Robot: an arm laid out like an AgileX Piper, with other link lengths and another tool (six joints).
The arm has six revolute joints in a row. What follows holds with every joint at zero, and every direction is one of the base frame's. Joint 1 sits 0.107 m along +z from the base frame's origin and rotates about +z. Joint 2 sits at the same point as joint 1 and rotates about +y. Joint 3 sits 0.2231 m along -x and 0.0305 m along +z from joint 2 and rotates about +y. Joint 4 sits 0.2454 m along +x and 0.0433 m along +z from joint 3 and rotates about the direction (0.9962, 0, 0.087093). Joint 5 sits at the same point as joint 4 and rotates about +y. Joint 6 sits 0.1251 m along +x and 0.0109 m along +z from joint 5 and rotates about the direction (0.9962, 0, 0.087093). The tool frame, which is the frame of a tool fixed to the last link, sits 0.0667 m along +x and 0.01 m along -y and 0.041 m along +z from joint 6; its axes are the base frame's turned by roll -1.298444, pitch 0.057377 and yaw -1.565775 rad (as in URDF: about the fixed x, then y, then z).
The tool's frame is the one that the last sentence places.
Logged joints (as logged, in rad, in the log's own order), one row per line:
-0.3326 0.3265 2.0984 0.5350 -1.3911 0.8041
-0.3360 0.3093 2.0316 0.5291 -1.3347 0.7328
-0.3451 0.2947 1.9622 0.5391 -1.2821 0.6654
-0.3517 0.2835 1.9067 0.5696 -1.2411 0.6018
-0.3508 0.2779 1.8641 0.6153 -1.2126 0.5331
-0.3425 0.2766 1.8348 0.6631 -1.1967 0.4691
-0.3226 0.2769 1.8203 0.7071 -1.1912 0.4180
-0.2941 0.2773 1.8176 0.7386 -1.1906 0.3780
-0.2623 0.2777 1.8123 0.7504 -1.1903 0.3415
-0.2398 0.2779 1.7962 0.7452 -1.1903 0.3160
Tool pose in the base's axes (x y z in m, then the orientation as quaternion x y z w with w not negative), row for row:
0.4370 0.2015 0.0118 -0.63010 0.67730 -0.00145 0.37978
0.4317 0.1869 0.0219 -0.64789 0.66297 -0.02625 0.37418
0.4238 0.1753 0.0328 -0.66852 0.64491 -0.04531 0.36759
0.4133 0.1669 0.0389 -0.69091 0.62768 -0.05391 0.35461
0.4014 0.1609 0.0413 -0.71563 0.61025 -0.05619 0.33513
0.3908 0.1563 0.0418 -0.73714 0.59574 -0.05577 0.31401
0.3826 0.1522 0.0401 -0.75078 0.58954 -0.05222 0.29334
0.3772 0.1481 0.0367 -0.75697 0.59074 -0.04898 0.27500
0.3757 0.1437 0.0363 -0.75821 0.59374 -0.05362 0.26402
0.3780 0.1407 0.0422 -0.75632 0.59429 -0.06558 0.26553
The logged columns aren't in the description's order. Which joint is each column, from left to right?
Columns, left to right: joint 6, joint 1, joint 2, joint 5, joint 3, joint 4.
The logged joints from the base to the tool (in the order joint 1, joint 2, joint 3, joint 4, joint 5, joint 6), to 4 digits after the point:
0.3265 2.0984 -1.3911 0.8041 0.5350 -0.3326
0.3093 2.0316 -1.3347 0.7328 0.5291 -0.3360
0.2947 1.9622 -1.2821 0.6654 0.5391 -0.3451
0.2835 1.9067 -1.2411 0.6018 0.5696 -0.3517
0.2779 1.8641 -1.2126 0.5331 0.6153 -0.3508
0.2766 1.8348 -1.1967 0.4691 0.6631 -0.3425
0.2769 1.8203 -1.1912 0.4180 0.7071 -0.3226
0.2773 1.8176 -1.1906 0.3780 0.7386 -0.2941
0.2777 1.8123 -1.1903 0.3415 0.7504 -0.2623
0.2779 1.7962 -1.1903 0.3160 0.7452 -0.2398

